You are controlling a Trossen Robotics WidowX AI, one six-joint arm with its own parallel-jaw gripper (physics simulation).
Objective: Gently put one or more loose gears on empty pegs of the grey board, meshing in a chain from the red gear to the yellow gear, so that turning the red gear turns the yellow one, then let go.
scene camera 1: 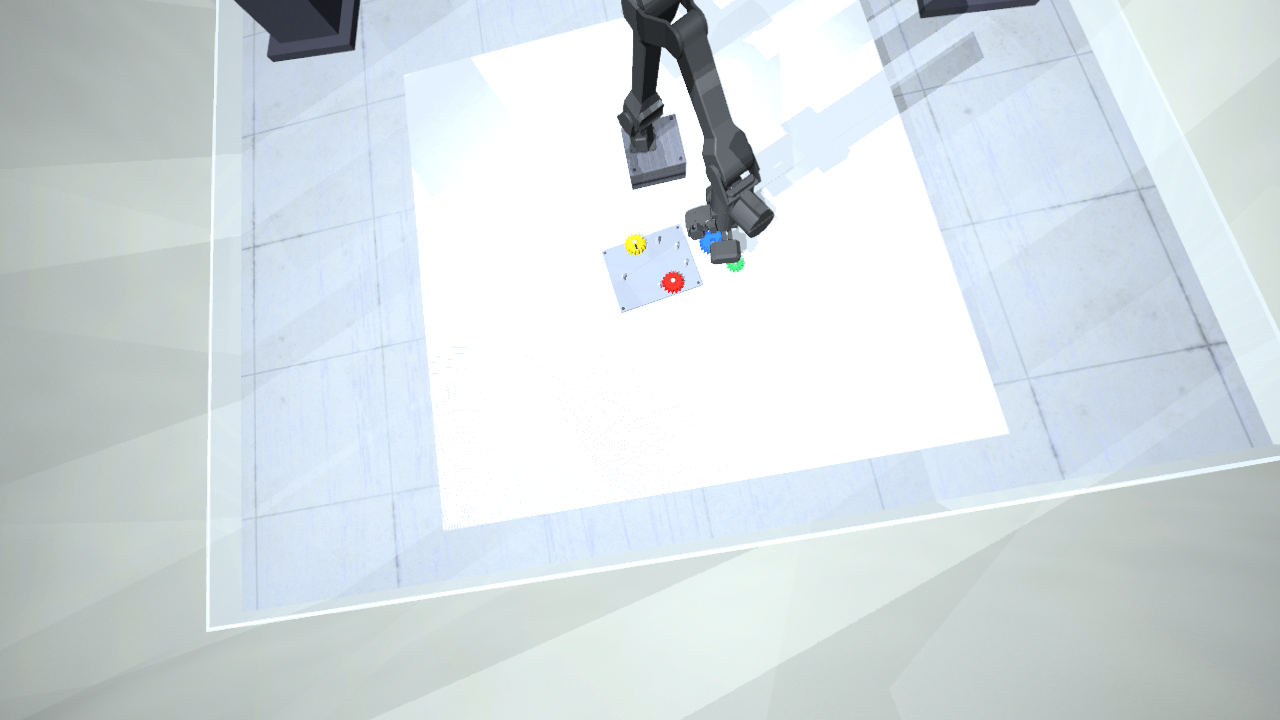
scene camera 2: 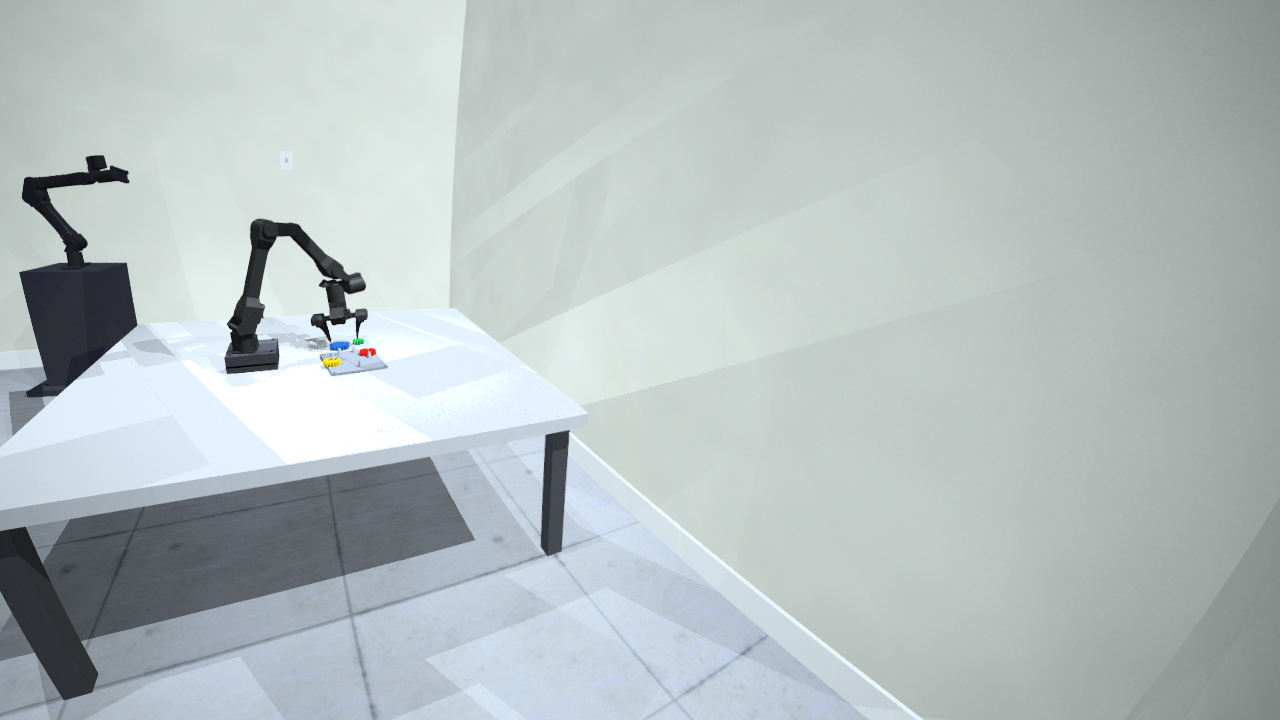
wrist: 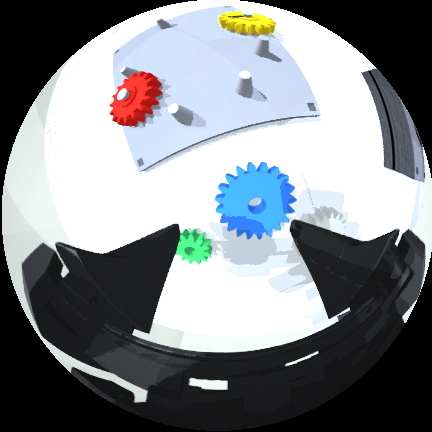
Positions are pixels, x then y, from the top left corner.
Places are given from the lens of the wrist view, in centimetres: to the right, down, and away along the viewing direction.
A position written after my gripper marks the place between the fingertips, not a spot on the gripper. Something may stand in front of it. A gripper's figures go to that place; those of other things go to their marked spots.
my gripper point(wrist: 236, 227): 1, 1, 9
white gear point(wrist: 330, 218): 11, 0, 9
green gear point(wrist: 193, 246): -2, 3, 12
blue gear point(wrist: 262, 182): 3, -2, 8
grey board point(wrist: 197, 61): -2, -12, 5
The marked spots on the grey board and the blue gear are 12 cm apart.
